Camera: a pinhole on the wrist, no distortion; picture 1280 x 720 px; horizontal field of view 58.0 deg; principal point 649.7 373.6 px. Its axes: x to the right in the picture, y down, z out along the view. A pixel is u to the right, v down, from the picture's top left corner.
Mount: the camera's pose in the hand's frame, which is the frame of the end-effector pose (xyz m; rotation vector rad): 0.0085 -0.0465 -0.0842 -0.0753 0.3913 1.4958
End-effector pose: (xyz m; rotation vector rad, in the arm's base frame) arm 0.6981 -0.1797 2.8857 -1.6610 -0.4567 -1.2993
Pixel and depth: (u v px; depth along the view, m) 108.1 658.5 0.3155
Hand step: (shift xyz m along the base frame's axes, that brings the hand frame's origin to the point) 0.0763 0.2717 0.0372
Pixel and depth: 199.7 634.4 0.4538
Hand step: 0.1661 0.3835 0.0356
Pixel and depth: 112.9 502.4 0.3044
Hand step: 0.0795 0.2446 0.0739
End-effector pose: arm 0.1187 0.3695 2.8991 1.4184 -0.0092 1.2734
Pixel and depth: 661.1 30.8 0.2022
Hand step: 0.1000 -0.0001 0.1029
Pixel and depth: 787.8 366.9 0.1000
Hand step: 0.0200 0.0169 0.0170
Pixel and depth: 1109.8 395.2 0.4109
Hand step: 0.0572 -0.1974 0.2862
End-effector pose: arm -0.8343 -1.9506 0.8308 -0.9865 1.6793 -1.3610
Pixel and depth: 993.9 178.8 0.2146
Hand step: 0.0353 -0.1080 -0.0934
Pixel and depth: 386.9 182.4 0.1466
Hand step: 0.0303 -0.0848 0.0236
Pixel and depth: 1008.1 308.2 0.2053
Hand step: 0.0429 -0.0830 -0.0898
